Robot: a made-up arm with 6 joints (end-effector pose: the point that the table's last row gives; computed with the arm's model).
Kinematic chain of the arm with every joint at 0, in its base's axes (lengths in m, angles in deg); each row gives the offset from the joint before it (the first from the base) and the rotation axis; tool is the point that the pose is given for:
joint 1: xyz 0 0 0.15 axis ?
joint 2: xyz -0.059 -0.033 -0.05 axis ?
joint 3: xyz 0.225 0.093 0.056 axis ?
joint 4: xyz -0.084 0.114 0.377 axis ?
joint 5: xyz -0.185 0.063 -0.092 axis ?
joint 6: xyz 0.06 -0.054 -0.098 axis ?
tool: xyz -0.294 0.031 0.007
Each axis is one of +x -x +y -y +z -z.
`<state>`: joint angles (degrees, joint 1 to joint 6).
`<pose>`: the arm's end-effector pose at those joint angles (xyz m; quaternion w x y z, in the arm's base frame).
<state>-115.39 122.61 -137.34 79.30 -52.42 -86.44</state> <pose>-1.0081 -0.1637 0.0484 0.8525 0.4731 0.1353 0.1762</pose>
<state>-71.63 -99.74 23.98 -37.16 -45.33 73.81</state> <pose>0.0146 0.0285 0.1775 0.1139 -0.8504 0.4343 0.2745</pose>
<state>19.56 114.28 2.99 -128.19 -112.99 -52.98</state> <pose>-0.3394 0.0948 0.4790 0.4853 -0.1822 0.6734 0.5271</pose>
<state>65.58 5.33 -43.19 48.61 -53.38 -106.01</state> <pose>-0.1502 -0.4154 0.7835 0.3005 0.8273 0.3777 -0.2873</pose>
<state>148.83 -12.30 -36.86 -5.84 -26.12 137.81</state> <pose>-0.1365 -0.4381 0.1908 0.9324 -0.1739 0.0761 0.3075</pose>
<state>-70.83 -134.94 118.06 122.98 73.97 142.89</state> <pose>0.5770 -0.6667 0.0112 0.0275 -0.3345 -0.4143 -0.8460</pose>
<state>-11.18 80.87 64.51 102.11 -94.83 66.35</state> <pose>-0.8759 0.0923 0.3755 0.4769 0.8649 -0.0537 -0.1470</pose>
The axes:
joint 1: +x
joint 2: -y
joint 3: +z
joint 4: +y
joint 5: +x
joint 6: -x

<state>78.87 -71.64 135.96 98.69 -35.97 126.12</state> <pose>0.8672 0.0565 0.0408 0.1203 0.1831 0.9663 0.1352</pose>
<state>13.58 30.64 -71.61 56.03 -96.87 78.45</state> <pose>-0.3018 0.2346 0.9163 0.5219 -0.7175 0.4104 0.2107</pose>
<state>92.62 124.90 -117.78 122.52 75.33 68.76</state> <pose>-1.0464 0.1615 0.0763 0.2075 -0.8550 0.3321 -0.3401</pose>
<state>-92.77 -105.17 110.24 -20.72 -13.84 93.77</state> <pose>-0.0412 -0.3193 0.5181 0.6441 -0.5460 0.3329 0.4196</pose>
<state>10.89 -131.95 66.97 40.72 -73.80 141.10</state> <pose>0.4227 -0.2260 -0.4105 0.3746 -0.1342 -0.6793 0.6166</pose>
